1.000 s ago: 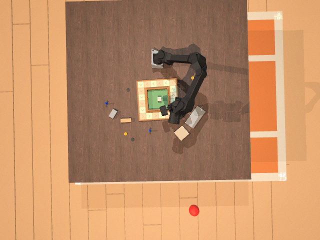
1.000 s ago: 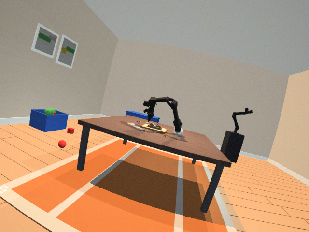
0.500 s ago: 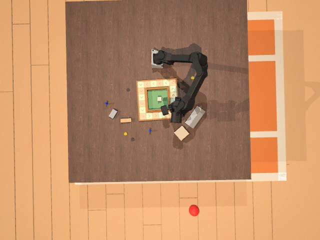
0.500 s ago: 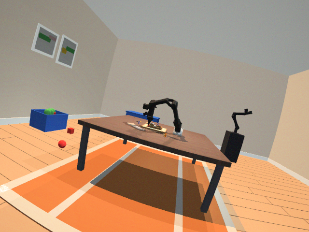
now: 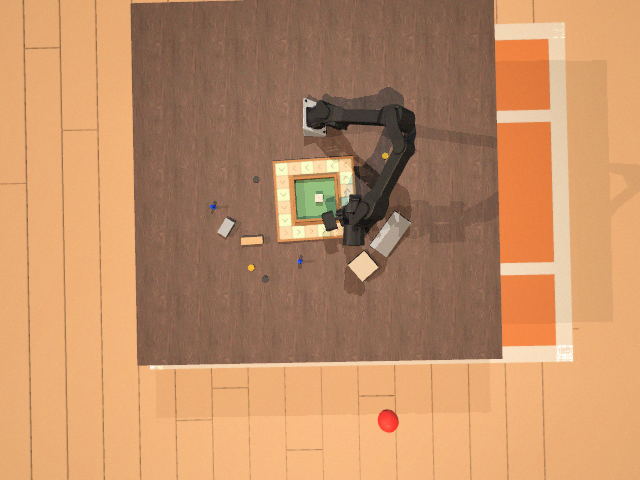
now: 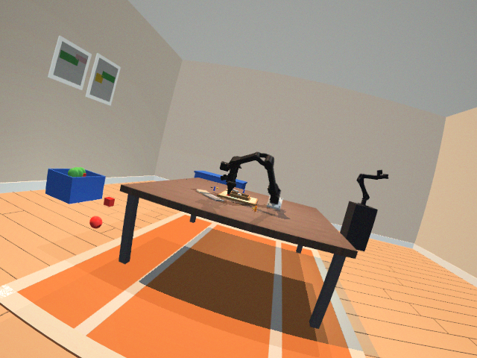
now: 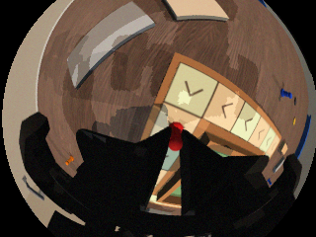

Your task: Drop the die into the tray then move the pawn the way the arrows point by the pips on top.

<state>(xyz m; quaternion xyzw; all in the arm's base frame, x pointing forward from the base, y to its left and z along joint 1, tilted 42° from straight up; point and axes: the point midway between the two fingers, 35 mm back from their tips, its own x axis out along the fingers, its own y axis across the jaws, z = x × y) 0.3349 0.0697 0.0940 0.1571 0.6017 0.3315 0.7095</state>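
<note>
Right now the red pawn is 10 mm above my gripper tip. Also, from my gripper tip: grey plate 150 mm to the left, 60 mm ahead, 30 mm below; then white die 100 mm to the right, 70 mm behind; then green dice tray 120 mm to the right, 70 mm behind, 20 mm below.
</note>
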